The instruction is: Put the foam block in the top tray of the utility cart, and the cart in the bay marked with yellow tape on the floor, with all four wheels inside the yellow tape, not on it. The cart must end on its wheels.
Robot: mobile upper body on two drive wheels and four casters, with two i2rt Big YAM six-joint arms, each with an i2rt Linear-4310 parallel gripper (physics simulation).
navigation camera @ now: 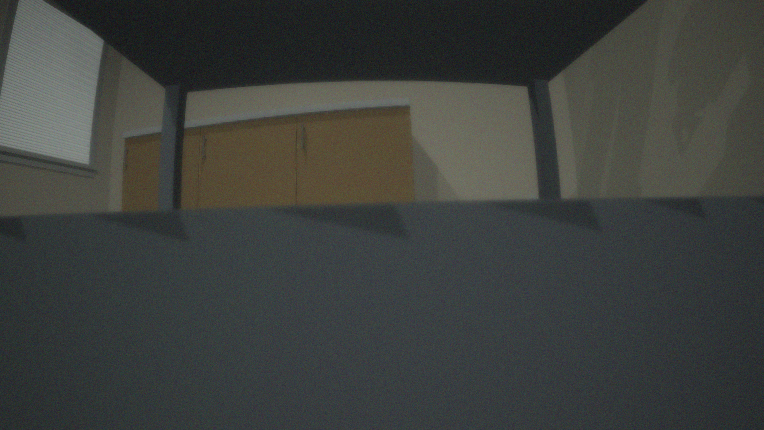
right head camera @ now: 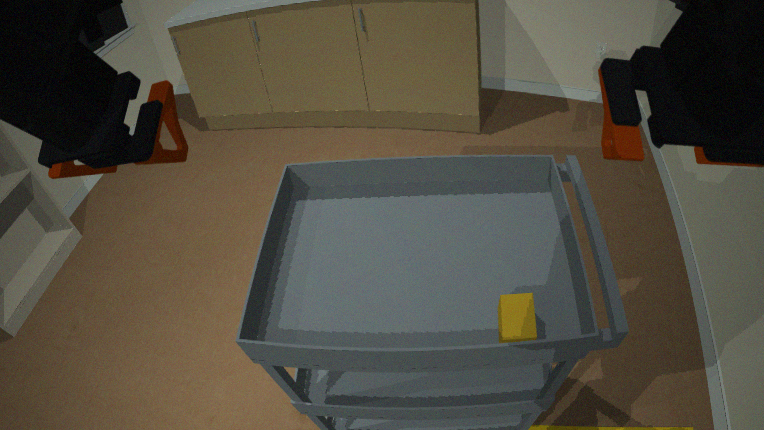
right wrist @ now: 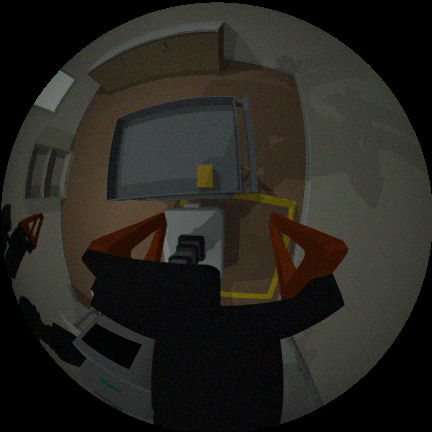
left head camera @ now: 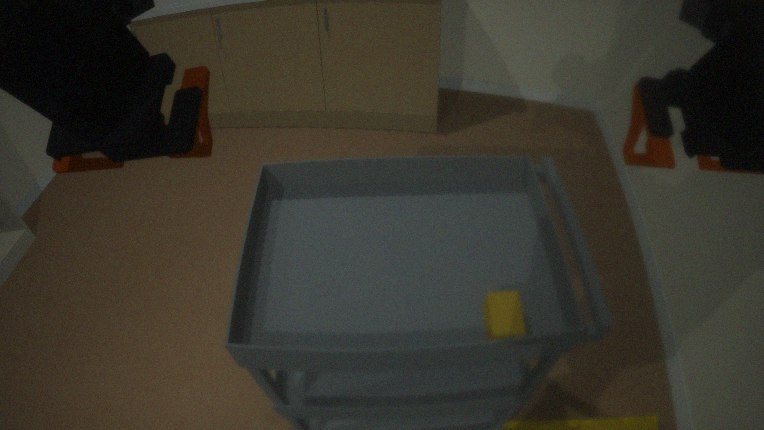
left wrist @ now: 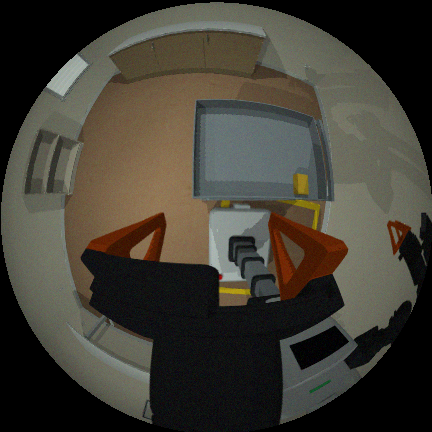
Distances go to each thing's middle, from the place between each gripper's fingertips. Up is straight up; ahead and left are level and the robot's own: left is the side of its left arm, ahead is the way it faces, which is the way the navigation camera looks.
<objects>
My left gripper is now 470 mm above the yellow foam block (right head camera: pixel 516 316), 390 mm to the left of it and 110 mm short of it.
Now: the yellow foam block 120 mm ahead of my right hand, 60 mm to the left of it and 460 mm below it.
</objects>
